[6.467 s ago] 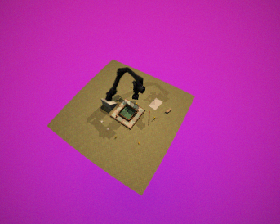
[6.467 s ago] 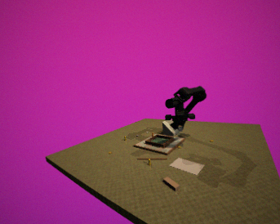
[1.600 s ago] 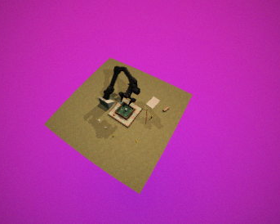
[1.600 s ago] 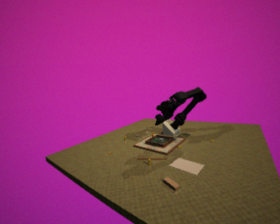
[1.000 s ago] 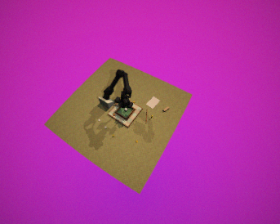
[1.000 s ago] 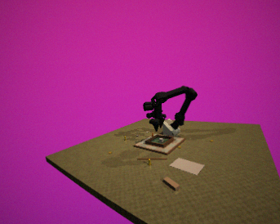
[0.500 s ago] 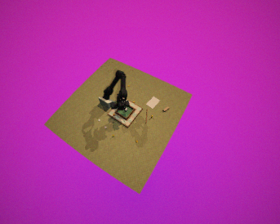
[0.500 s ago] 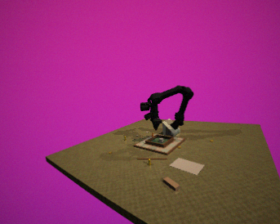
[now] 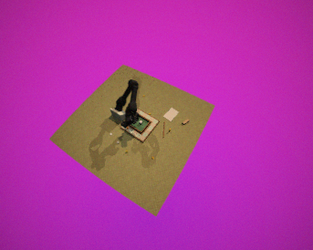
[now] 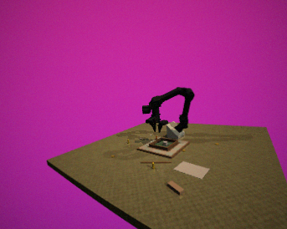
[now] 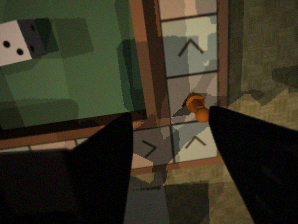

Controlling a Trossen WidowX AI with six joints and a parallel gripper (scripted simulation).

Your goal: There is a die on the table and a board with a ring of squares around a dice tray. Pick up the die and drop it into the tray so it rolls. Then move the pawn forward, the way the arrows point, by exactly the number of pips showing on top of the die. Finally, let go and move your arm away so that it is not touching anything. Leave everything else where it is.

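Right now the orange pawn is 60 mm below my gripper tip, 30 mm to the right of it and 30 mm behind it. Round my gripper tip: green dice tray 80 mm to the left, 80 mm below, 40 mm ahead; then white die 100 mm to the left, 60 mm below, 40 mm ahead; then thin stick 270 mm ahead, 170 mm to the left, 80 mm below.
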